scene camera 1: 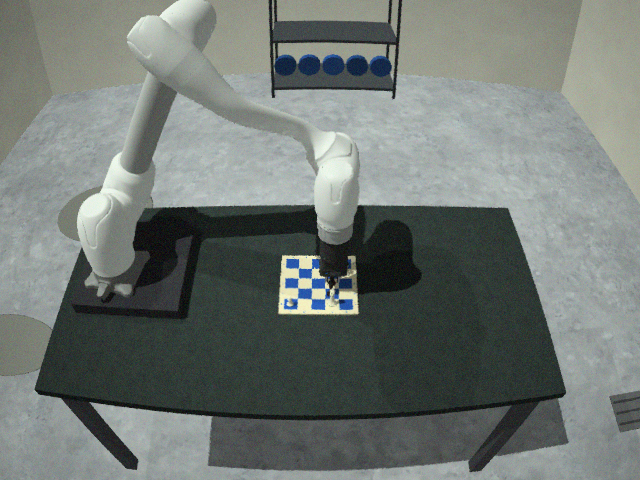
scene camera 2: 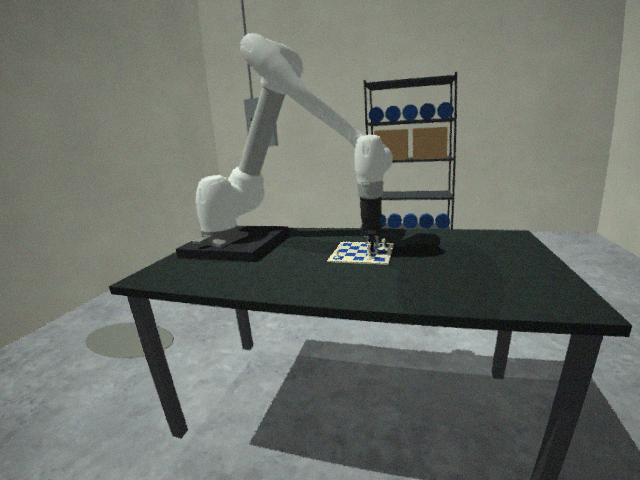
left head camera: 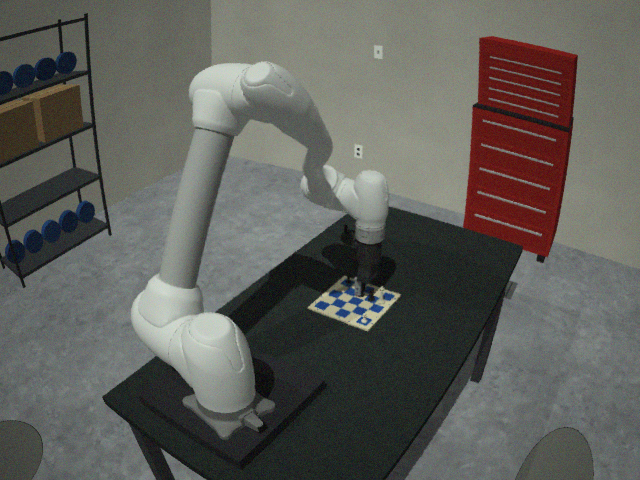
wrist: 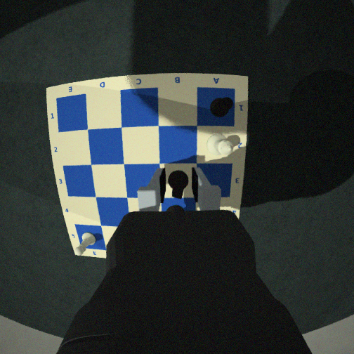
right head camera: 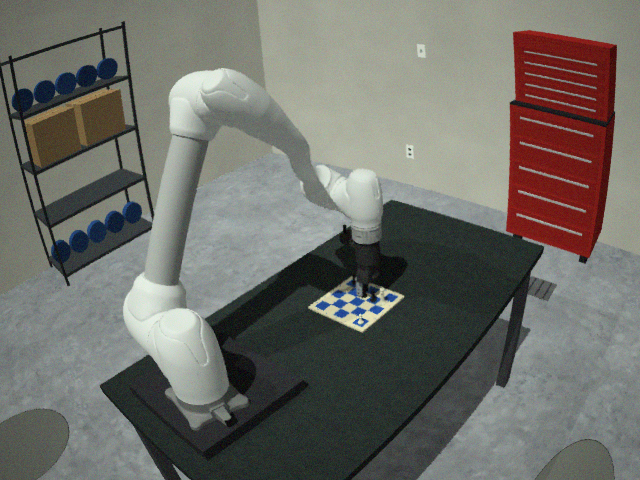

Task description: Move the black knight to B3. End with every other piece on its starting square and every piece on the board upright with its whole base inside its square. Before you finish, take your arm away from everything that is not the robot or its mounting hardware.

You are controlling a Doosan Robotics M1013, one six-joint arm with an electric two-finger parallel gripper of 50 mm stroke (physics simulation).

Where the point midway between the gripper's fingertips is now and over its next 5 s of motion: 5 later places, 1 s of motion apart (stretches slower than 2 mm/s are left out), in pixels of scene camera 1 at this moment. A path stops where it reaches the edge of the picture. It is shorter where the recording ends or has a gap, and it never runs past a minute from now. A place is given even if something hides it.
My gripper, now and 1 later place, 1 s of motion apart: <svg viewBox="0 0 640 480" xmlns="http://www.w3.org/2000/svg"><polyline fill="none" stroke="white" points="332,279 333,251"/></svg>
